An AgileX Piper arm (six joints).
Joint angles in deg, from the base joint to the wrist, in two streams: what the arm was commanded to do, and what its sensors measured. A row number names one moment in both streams.
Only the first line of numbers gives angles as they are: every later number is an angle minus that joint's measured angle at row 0.
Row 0, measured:
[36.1, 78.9, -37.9, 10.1, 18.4, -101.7]
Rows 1 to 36, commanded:
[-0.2, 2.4, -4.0, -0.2, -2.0, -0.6]
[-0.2, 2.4, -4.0, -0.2, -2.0, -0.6]
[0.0, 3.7, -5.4, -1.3, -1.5, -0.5]
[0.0, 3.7, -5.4, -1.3, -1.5, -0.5]
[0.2, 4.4, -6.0, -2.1, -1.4, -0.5]
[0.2, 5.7, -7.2, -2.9, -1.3, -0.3]
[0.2, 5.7, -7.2, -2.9, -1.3, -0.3]
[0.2, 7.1, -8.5, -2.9, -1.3, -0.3]
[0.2, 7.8, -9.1, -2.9, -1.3, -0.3]
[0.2, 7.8, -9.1, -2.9, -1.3, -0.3]
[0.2, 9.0, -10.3, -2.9, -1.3, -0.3]
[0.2, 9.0, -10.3, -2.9, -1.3, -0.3]
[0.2, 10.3, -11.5, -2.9, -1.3, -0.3]
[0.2, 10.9, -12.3, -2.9, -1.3, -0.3]
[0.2, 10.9, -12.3, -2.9, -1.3, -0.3]
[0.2, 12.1, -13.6, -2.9, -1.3, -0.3]
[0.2, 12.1, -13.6, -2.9, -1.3, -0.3]
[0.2, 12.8, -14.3, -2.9, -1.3, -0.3]
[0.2, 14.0, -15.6, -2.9, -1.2, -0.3]
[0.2, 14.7, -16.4, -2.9, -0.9, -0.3]
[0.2, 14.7, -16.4, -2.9, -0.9, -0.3]
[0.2, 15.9, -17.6, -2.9, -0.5, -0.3]
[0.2, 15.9, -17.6, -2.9, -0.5, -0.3]
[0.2, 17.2, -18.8, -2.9, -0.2, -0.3]
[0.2, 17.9, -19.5, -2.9, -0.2, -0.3]
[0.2, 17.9, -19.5, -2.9, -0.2, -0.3]
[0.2, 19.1, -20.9, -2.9, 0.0, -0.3]
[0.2, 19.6, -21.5, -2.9, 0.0, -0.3]
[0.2, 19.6, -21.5, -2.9, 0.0, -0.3]
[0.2, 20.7, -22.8, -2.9, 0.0, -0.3]
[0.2, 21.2, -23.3, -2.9, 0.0, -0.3]
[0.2, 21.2, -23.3, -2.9, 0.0, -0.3]
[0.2, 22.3, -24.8, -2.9, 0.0, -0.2]
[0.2, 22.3, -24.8, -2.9, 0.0, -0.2]
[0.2, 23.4, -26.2, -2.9, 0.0, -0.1]
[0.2, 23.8, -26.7, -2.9, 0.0, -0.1]
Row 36, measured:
[0.1, 23.8, -25.0, -3.0, 3.0, 0.0]
